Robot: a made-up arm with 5 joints.
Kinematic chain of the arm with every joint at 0, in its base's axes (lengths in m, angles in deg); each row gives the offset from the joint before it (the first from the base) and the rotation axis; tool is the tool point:
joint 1: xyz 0 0 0.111 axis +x
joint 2: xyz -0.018 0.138 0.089 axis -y
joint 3: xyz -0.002 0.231 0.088 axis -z
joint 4: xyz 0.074 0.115 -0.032 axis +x
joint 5: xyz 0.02 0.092 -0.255 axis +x
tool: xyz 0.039 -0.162 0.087
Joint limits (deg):
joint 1: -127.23..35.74
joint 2: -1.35..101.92
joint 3: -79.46..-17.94
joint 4: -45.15..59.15
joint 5: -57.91..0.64
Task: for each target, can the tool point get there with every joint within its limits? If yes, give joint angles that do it. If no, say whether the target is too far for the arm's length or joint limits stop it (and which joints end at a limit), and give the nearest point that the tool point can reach.
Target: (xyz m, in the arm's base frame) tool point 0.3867 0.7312 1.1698
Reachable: no: too far | nearest point 0.0639 0.4135 0.6038 | short by 0.725 m
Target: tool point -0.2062 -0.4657 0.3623
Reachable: no: joint limits stop it (at a limit: joint 1, joint 3, joint 4, joint 5) | nearest point -0.0823 -0.4227 -0.2470 | short by 0.623 m
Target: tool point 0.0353 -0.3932 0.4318
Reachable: no: joint limits stop it (at a limit: joint 1, joint 3, joint 4, joint 5) | nearest point 0.0007 0.1556 0.5063 | short by 0.555 m
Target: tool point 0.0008 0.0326 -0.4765
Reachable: yes | joints -92.00 36.84 -38.99 41.08 -24.05
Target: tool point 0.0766 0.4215 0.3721
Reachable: yes | joints 12.64 72.80 -25.18 -9.39 -12.92
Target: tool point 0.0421 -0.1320 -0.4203
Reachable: yes | joints -114.49 54.53 -34.16 2.11 -30.14
